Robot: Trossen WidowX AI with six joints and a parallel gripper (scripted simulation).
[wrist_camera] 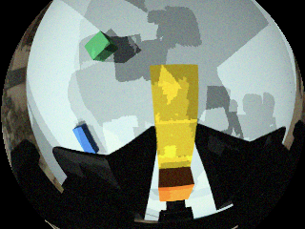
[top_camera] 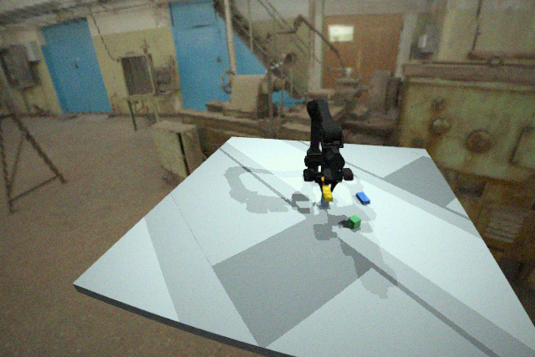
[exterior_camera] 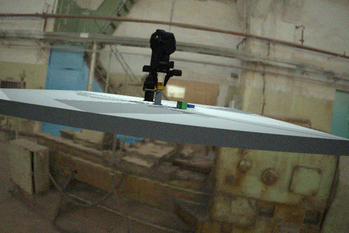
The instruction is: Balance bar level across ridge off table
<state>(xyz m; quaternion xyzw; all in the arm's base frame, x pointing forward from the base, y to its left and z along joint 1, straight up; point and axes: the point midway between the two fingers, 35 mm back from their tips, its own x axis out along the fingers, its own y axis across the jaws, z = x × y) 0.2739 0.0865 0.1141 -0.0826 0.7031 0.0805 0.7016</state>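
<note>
Right now my gripper tip is 40 mm past the bar, 10 mm to the left of it and 10 mm below it. The rest, counted from my gripper tip: flat blue block (100 mm behind, 150 mm to the left, 70 mm below); green cube (80 mm ahead, 110 mm to the left, 60 mm below).
</note>
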